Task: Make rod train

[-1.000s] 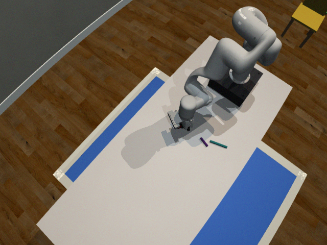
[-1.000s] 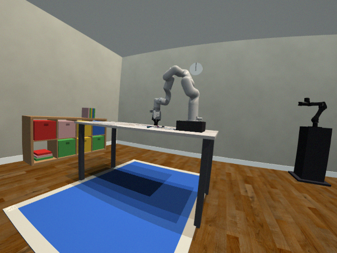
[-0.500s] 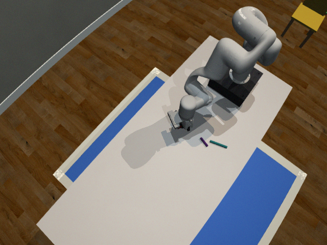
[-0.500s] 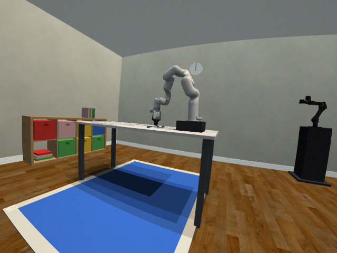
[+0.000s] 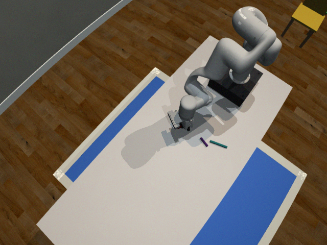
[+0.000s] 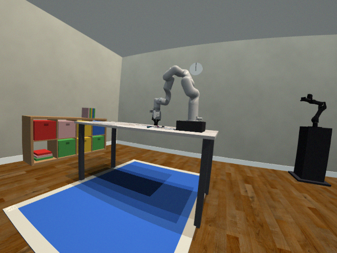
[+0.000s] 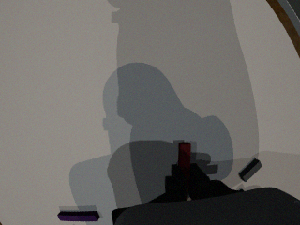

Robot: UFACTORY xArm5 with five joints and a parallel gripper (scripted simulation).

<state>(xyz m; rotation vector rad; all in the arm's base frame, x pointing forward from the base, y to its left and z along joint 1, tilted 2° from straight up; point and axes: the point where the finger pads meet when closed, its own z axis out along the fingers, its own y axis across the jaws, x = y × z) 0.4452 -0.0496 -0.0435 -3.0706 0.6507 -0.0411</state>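
My gripper is now 40 mm past the magenta rod, 30 mm above it and 20 mm to the right of it. The rest, counted from my hand: blue rod (70 mm behind, 60 mm to the right, 30 mm below); then grey rod (80 mm to the right, 40 mm behind, 30 mm below); then red rod (20 mm below).
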